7 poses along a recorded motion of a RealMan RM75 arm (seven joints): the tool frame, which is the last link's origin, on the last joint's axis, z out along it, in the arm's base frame.
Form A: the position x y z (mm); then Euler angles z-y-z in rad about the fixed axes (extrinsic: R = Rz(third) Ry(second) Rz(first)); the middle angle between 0 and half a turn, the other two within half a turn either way.
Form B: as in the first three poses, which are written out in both.
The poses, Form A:
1: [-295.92, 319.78, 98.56, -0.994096, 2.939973, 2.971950]
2: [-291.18, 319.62, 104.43, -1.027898, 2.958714, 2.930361]
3: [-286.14, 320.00, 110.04, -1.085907, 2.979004, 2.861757]
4: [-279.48, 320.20, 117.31, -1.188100, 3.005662, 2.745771]
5: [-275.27, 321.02, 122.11, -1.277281, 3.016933, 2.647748]
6: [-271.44, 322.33, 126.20, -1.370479, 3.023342, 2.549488]
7: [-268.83, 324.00, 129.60, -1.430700, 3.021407, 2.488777]
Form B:
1:
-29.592, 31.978, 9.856
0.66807, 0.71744, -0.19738
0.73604, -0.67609, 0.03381
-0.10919, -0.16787, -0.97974

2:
-29.118, 31.962, 10.443
0.67623, 0.71491, -0.17782
0.73067, -0.68166, 0.03813
-0.09395, -0.15571, -0.98332

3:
-28.614, 32.000, 11.004
0.68643, 0.71036, -0.15558
0.72327, -0.68912, 0.04471
-0.07545, -0.14321, -0.98681

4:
-27.948, 32.020, 11.731
0.69905, 0.70406, -0.12503
0.71328, -0.69893, 0.05225
-0.05060, -0.12571, -0.99078

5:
-27.527, 32.102, 12.211
0.70652, 0.69918, -0.10948
0.70678, -0.70497, 0.05894
-0.03597, -0.11902, -0.99224

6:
-27.144, 32.233, 12.620
0.71090, 0.69644, -0.09789
0.70290, -0.70824, 0.06584
-0.02347, -0.11562, -0.99302

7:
-26.883, 32.400, 12.960
0.71160, 0.69610, -0.09524
0.70239, -0.70806, 0.07283
-0.01674, -0.11872, -0.99279

